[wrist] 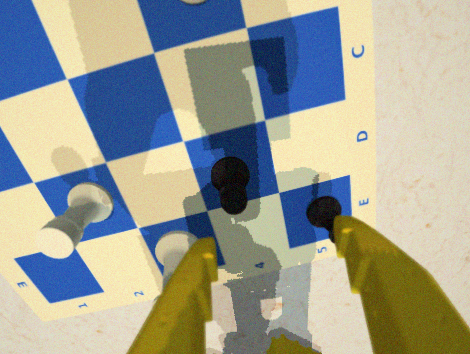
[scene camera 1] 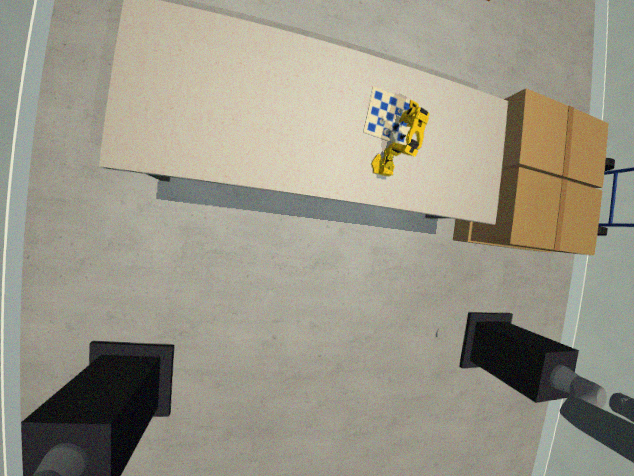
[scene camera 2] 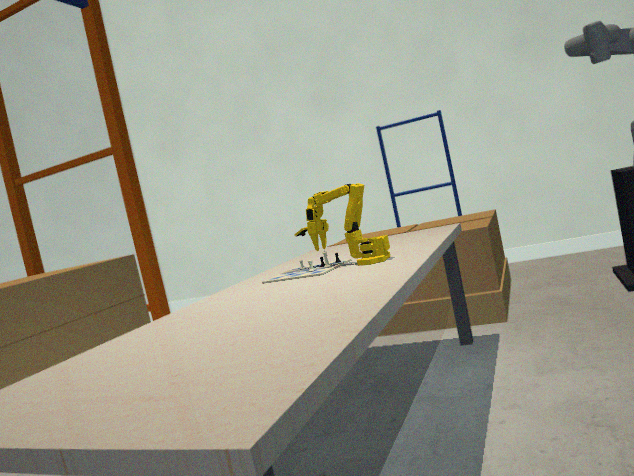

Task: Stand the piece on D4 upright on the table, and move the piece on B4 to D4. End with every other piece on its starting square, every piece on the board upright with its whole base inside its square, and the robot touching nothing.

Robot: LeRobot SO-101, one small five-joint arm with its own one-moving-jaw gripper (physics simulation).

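Pixels of known places: hand, its tool point: (wrist: pixel 215 252) (scene camera 1: pixel 400 121) (scene camera 2: pixel 317 249); arm's base, origin of its link: (scene camera 1: pixel 382 161) (scene camera 2: pixel 368 262).
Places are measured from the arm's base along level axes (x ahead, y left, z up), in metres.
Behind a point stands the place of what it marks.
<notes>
A black piece (scene camera 1: pixel 395 127) @(x 0.162, y -0.038, z 0.017 m) (wrist: pixel 231 177) @(x 0.171, y -0.042, z 0.019 m) stands upright on D4, its base inside the blue square. In the wrist view, part of a pale round base (wrist: pixel 193 1) @(x 0.238, y -0.052, z 0.009 m) shows on B4 at the top edge; that piece (scene camera 1: pixel 399 111) @(x 0.243, y -0.051, z 0.013 m) is tiny in scene camera 1. My gripper (scene camera 2: pixel 321 249) @(x 0.170, y -0.034, z 0.063 m) (wrist: pixel 276 235) is open and empty, its tips above the E side of the board. In the wrist view its left jaw overlaps a pale piece (wrist: pixel 175 247) @(x 0.142, y -0.001, z 0.014 m) on E3, and its right jaw overlaps a black piece (wrist: pixel 322 211) @(x 0.133, y -0.078, z 0.013 m) on E5. Contact with either cannot be told.
A pale piece (scene camera 1: pixel 381 121) @(x 0.174, y 0.035, z 0.016 m) (wrist: pixel 90 200) @(x 0.181, y 0.023, z 0.014 m) stands on D2. The blue and cream board (scene camera 1: pixel 366 127) @(x 0.136, y 0.099, z 0.006 m) (wrist: pixel 362 165) @(x 0.147, y -0.105, z 0.006 m) lies on the long table (scene camera 1: pixel 230 102) @(x 0.122, y 0.686, z 0.000 m) (scene camera 2: pixel 204 368) @(x 0.021, y 0.878, z 0.000 m). The yellow arm's base (scene camera 1: pixel 381 164) @(x -0.020, y 0.013, z 0.018 m) (scene camera 2: pixel 373 251) @(x -0.028, y 0.016, z 0.032 m) stands beyond the board's E side. Large boxes (scene camera 1: pixel 542 133) stand by the table's end.
</notes>
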